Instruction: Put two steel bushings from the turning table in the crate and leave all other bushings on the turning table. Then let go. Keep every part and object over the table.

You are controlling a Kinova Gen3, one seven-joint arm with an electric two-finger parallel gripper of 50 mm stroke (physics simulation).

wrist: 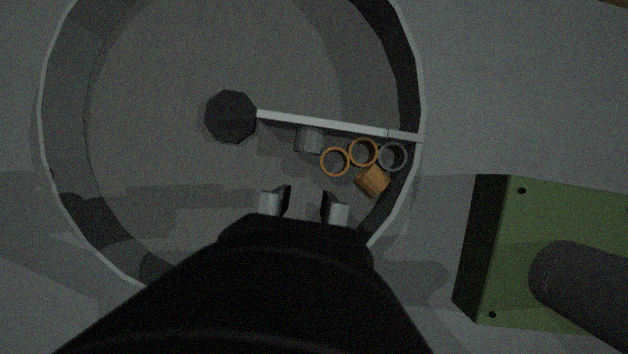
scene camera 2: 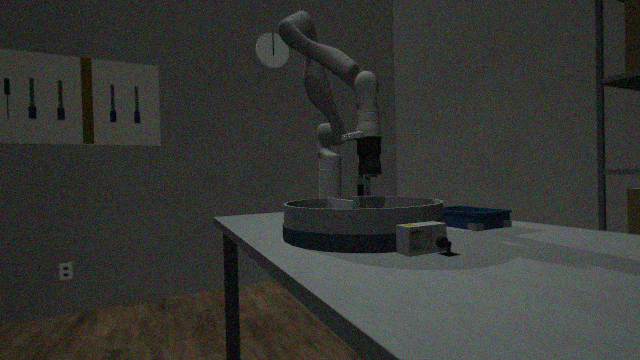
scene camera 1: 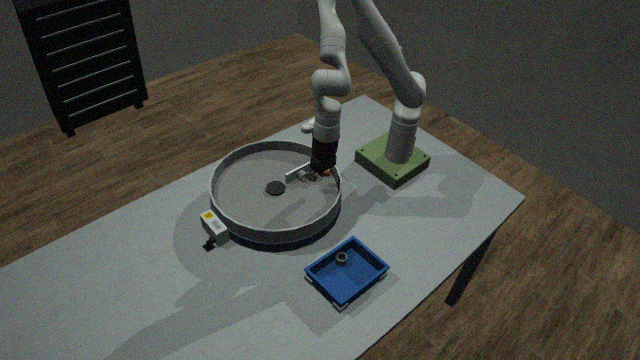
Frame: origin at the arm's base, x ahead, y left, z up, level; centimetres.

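Seen in the pictures: gripper, fingertip midpoint: [wrist: 305, 199] [scene camera 2: 363, 195] [scene camera 1: 316, 177]; arm's base, link origin: [wrist: 560, 273] [scene camera 1: 397, 155].
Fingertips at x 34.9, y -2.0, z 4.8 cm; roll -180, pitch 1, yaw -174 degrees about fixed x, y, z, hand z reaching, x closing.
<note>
Pixels of each thing's top centre, then the offset from my fingertips to it. "spot": a spot on its surface instead.
- blue crate, top centre: [scene camera 1: 347, 267] [scene camera 2: 467, 209] dy +30.5, dx +10.5, dz -5.1 cm
- grey steel bushing, top centre: [wrist: 308, 139] [scene camera 1: 302, 172] dy -5.8, dx +1.3, dz -1.6 cm
- second grey bushing, top centre: [wrist: 392, 156] dy -6.4, dx -7.8, dz -2.3 cm
- white bar, surface spot: [wrist: 320, 121] spot: dy -7.7, dx +0.5, dz -0.8 cm
- dark hub, top centre: [wrist: 229, 116] [scene camera 1: 275, 187] dy -6.5, dx +11.1, dz -4.0 cm
- white control box, surface spot: [scene camera 2: 422, 238] spot: dy -5.5, dx +36.5, dz -6.8 cm
A steel bushing [scene camera 1: 341, 262] stands in the blue crate [scene camera 1: 345, 287] [scene camera 2: 477, 218]. On the turning table [scene camera 1: 272, 231] [scene camera 2: 340, 220] [wrist: 165, 60], a grey steel bushing [scene camera 1: 302, 175] [wrist: 311, 140] lies on its side against the white bar. A second grey bushing [wrist: 393, 170] stands upright near the rim. Two upright orange bushings [wrist: 321, 161] [wrist: 363, 165] stand between them, and another orange one [wrist: 372, 181] lies on its side. My gripper [scene camera 2: 364, 186] [wrist: 305, 199] is open and empty, pointing down over the turning table. In the wrist view it appears below the bushings. In scene camera 1 its fingertips are hard to make out.
The white bar [wrist: 320, 121] runs from the dark hub [scene camera 1: 275, 188] [wrist: 230, 116] to the rim. A raised wall surrounds the turning table. A white control box [scene camera 1: 215, 227] [scene camera 2: 422, 238] stands beside it. The arm's green base [scene camera 1: 372, 159] [wrist: 575, 200] is on the other side.
</note>
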